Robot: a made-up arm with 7 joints. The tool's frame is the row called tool.
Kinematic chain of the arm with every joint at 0, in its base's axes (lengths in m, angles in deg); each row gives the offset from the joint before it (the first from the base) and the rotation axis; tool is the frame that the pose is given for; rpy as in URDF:
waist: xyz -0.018 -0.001 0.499 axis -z
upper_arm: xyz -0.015 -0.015 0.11 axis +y
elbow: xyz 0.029 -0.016 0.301 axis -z
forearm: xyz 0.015 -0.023 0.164 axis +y
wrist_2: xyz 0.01 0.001 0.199 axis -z
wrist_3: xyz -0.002 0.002 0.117 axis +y
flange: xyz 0.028 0 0.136 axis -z
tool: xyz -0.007 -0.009 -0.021 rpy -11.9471 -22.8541 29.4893
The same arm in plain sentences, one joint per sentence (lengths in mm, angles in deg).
The arm has seven revolute joints in a row. What follows holds with every joint at zero, and every direction is one of the base frame's. The first joint lies 18.0 mm along -x and 1.0 mm along -y and 499.0 mm along +z from the base frame's origin and rotates about -z. The second joint lies 15.0 mm along -x and 15.0 mm along -y and 110.0 mm along +z from the first joint and rotates about +y. The third joint lies 29.0 mm along +x and 16.0 mm along -y and 301.0 mm along +z from the second joint and rotates about -z. The fourth joint lies 15.0 mm along +x and 23.0 mm along -y and 164.0 mm along +z from the third joint and rotates about +y. The fifth joint lies 10.0 mm along +x and 1.0 mm along +y and 199.0 mm along +z from the fourth joint and rotates about -z. The sixth joint lies 2.0 mm along -x and 2.0 mm along +y and 117.0 mm along +z from the fifth joint and rotates about +y. The seventh joint lies 28.0 mm along +x and 136.0 mm along +z from the sixth joint and rotates about -z. The tool frame, which is the frame that the pose is given for, lies 7.0 mm along -x and 9.0 mm along -y and 21.0 mm along -z from the seventh joint; its axes are the base frame's turned by roll -11.95, pitch -22.85 and yaw 29.49 deg (as in URDF: about the fixed x, then y, then z).
